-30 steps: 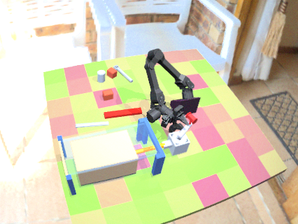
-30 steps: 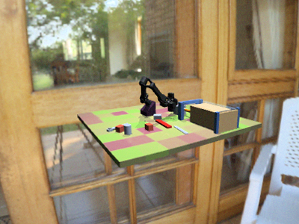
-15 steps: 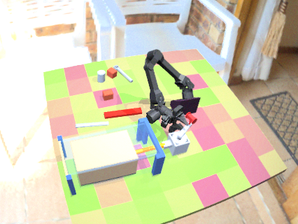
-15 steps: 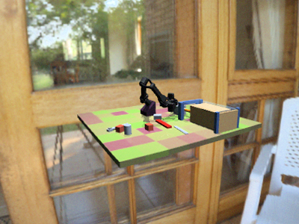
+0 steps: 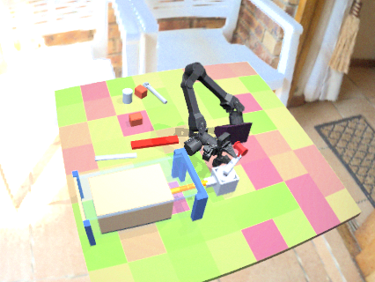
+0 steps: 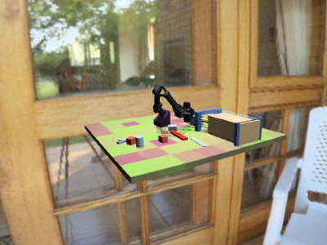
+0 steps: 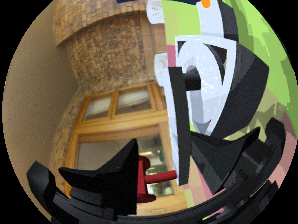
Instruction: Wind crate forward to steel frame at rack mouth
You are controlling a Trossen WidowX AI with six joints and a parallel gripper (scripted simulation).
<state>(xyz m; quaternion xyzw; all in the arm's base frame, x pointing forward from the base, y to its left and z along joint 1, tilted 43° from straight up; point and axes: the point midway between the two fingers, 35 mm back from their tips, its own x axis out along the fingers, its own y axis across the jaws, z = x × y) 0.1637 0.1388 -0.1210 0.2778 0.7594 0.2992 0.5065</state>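
The winch handle is 10 mm to the right of my gripper tip and 10 mm below it. Round my gripper tip: grey block 250 mm to the right, 110 mm below, 50 mm ahead; grey winch 90 mm below, 40 mm ahead, 10 mm to the left; red grip 40 mm behind, 30 mm to the right, 20 mm above.
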